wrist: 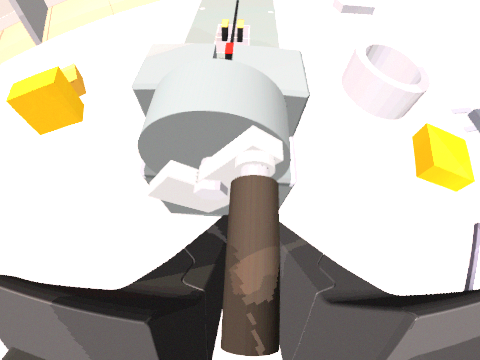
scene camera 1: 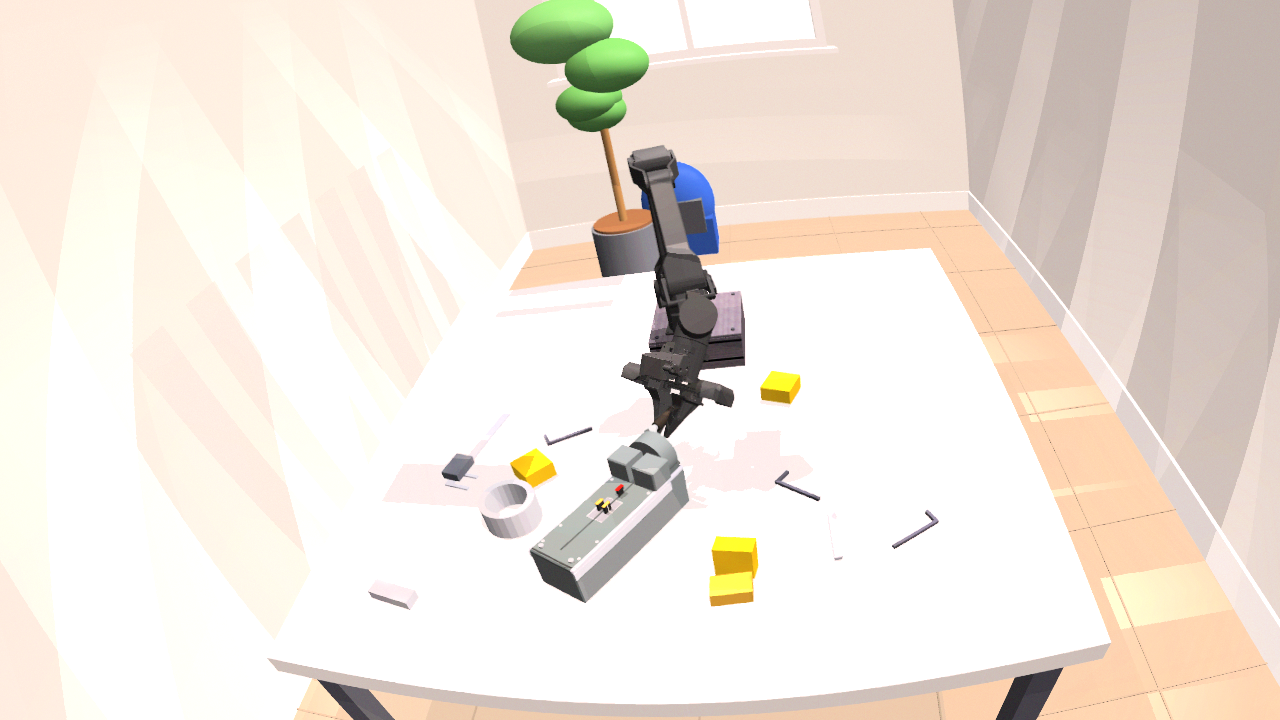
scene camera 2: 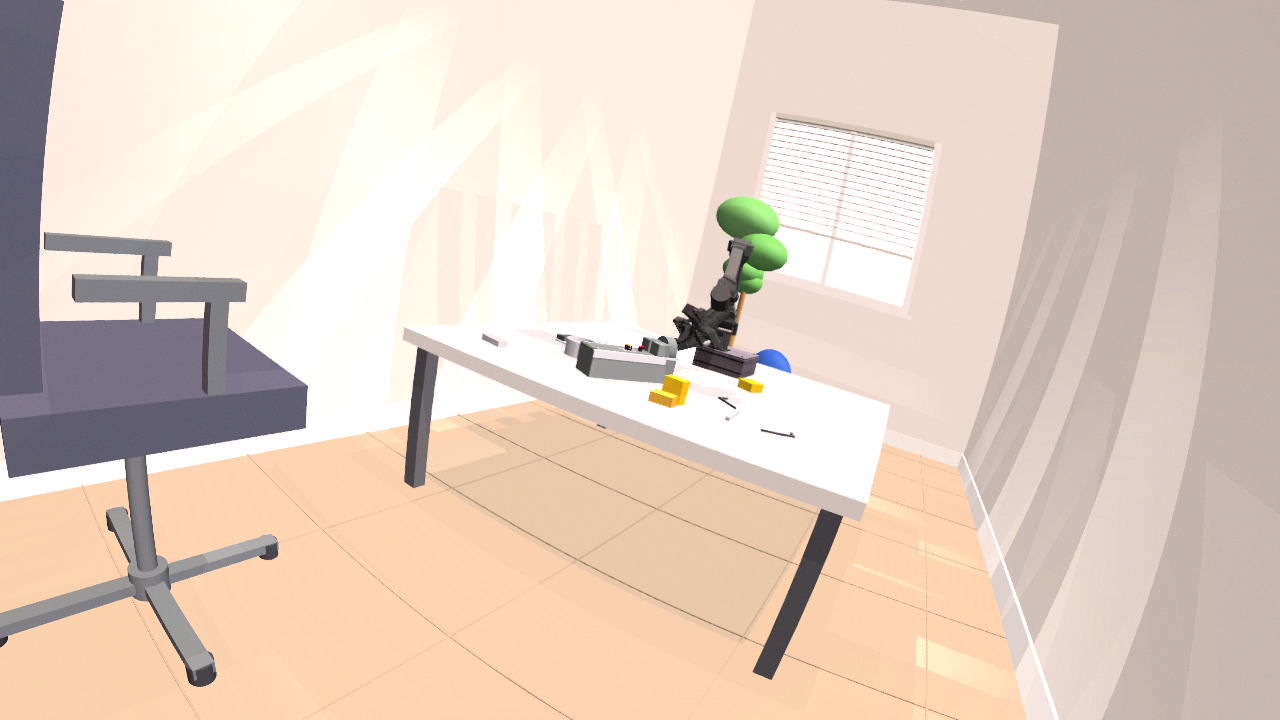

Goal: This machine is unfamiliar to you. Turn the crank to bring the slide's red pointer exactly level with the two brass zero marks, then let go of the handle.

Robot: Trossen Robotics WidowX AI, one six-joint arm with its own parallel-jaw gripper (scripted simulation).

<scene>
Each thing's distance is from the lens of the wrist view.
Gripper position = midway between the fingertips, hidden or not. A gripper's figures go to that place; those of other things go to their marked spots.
gripper [wrist: 248,225]: 0.10 m
brown handle [wrist: 251,310]: 0.06 m
yellow block [wrist: 440,157]: 0.28 m
The marked spots on the yellow block and the brown handle are 0.25 m apart.
</scene>
